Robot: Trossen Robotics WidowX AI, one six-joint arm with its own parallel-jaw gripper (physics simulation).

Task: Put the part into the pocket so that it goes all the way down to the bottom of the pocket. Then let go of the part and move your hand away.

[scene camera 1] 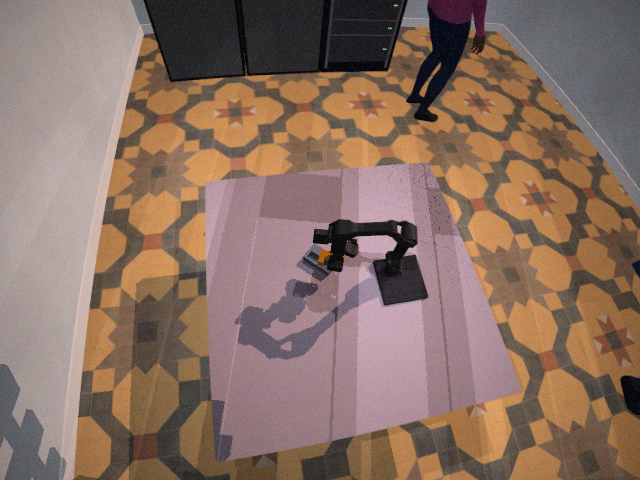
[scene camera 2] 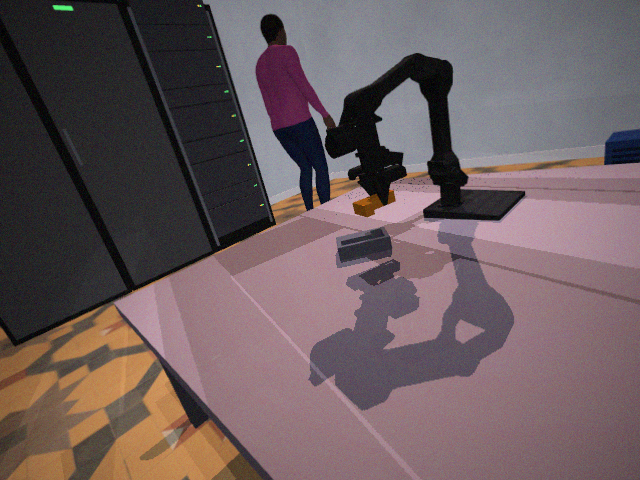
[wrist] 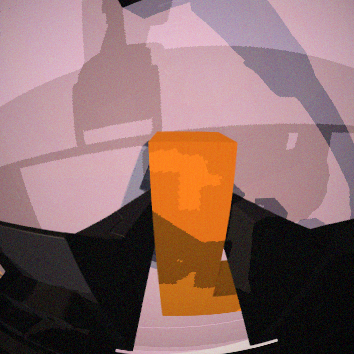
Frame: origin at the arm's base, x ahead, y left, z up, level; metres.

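Seen in the pictures: gripper, fingertip midpoint: [scene camera 1: 336,258] [scene camera 2: 381,204] [wrist: 186,195]; arm's base, origin of the base link: [scene camera 1: 390,269] [scene camera 2: 450,203].
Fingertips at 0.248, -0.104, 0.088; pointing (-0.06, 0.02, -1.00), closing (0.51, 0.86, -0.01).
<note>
Offsets run from my fingertips to a thing's top centre, as dx, dy, dz. Level surfaces: height alone.
An orange block-like part {+0.026, +0.002, +0.030} [scene camera 1: 324,256] [scene camera 2: 364,207] [wrist: 192,175] is held in the air, apart from the grey block below it. My gripper [scene camera 1: 332,257] [scene camera 2: 383,200] [wrist: 186,195] is shut on the part, with one finger on each long side, and points down. The grey block {+0.044, -0.055, -0.075} [scene camera 1: 309,263] [scene camera 2: 366,251] with the long open pocket in its top stands on the table. In scene camera 1 the part overlaps the block's right side. In the wrist view the part and fingers hide most of the area below, including the pocket.
The arm's black base plate [scene camera 1: 408,289] [scene camera 2: 498,204] is on the pink table {dz -0.111} [scene camera 1: 387,372] [scene camera 2: 465,413], to the right of the block in both scene views. Shadows of the arm fall across the table. Dark cabinets [scene camera 1: 284,36] [scene camera 2: 77,129] and a person [scene camera 1: 449,46] [scene camera 2: 289,93] are beyond the table.
</note>
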